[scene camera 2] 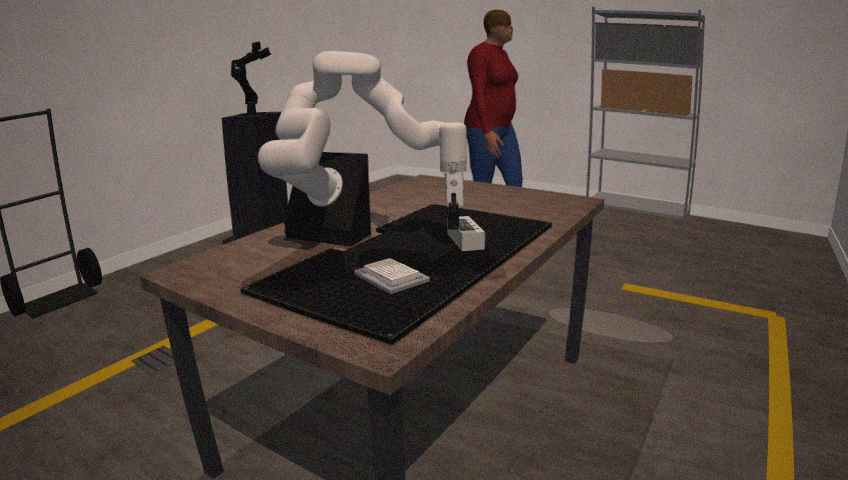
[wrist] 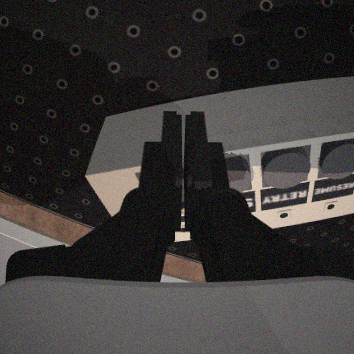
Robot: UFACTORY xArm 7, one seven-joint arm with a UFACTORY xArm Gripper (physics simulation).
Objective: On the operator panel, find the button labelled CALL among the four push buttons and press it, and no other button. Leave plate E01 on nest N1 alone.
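Where they show: gripper, between the fingertips: (scene camera 2: 453, 228) (wrist: 182, 138); arm's base, origin of its link: (scene camera 2: 325, 187).
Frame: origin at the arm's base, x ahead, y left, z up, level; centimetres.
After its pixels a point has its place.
The operator panel (scene camera 2: 473, 239) @(x 48.8, y 0.6, z -11.6 cm) (wrist: 280, 112) @(x 40.1, y 6.9, z -11.9 cm) is a pale box on the black mat. In the wrist view, the button labelled RETRY (wrist: 286, 169) @(x 41.5, y 7.4, z -9.3 cm) and the button labelled RESUME (wrist: 340, 161) @(x 39.9, y 9.8, z -9.3 cm) show at the right. A third button (wrist: 237, 167) @(x 42.4, y 5.2, z -9.3 cm) is partly covered by the fingers, with an S at the end of its label. The fingers hide the rest of the row, and the CALL label does not show. My gripper (scene camera 2: 453, 227) @(x 42.1, y 2.3, z -9.6 cm) (wrist: 182, 138) @(x 42.1, y 2.3, z -9.6 cm) is shut and empty, pointing down over the panel's end; contact cannot be told. A white gridded plate (scene camera 2: 390, 268) @(x 35.9, y -26.3, z -12.3 cm) sits on a flat nest (scene camera 2: 410, 284) @(x 43.2, y -30.2, z -13.9 cm).
The black mat (scene camera 2: 333, 300) @(x 29.6, y -43.7, z -14.8 cm) lies on the brown table (scene camera 2: 196, 276) @(x -16.5, y -44.2, z -16.2 cm). A black block (scene camera 2: 348, 193) @(x 8.8, y -0.5, z -1.2 cm) stands by the arm's base. A person in red (scene camera 2: 493, 89) stands behind the table. A shelf rack (scene camera 2: 590, 118) and a hand truck (scene camera 2: 61, 196) stand farther away.
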